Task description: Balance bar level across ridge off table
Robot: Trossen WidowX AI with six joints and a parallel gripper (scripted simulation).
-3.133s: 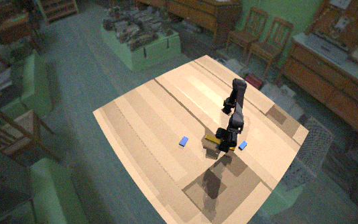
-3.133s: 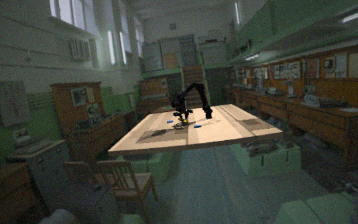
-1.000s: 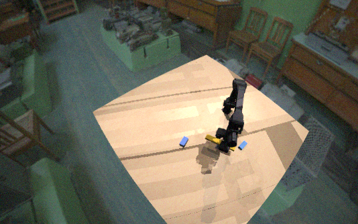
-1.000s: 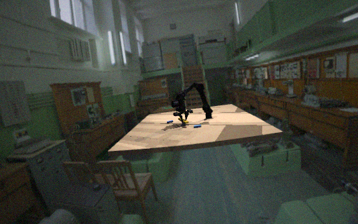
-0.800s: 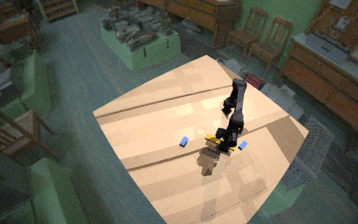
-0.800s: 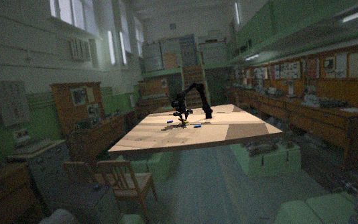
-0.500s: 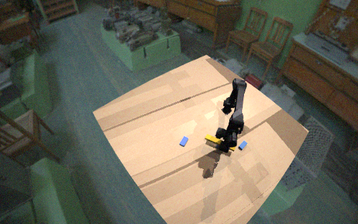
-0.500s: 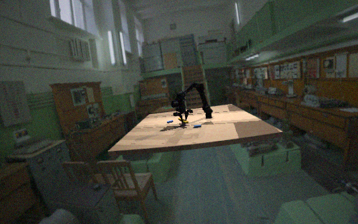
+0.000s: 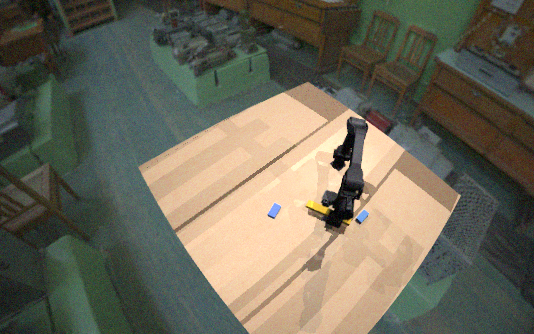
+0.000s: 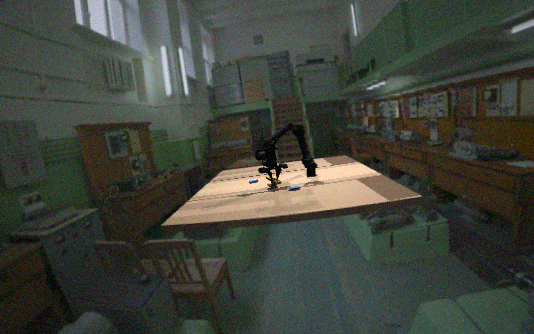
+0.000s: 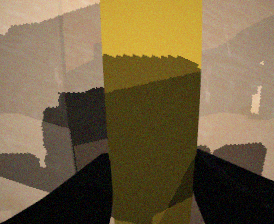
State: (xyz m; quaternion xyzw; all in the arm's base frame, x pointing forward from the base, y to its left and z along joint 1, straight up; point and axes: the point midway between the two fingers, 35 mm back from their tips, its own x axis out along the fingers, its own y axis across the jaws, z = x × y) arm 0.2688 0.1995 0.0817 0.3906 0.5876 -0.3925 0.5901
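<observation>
Right now the bar is 3 cm to the right of my gripper tip and 1 cm ahead of it. Also, from my gripper tip: ridge (3 cm to the right, 1 cm below, 1 cm ahead).
</observation>
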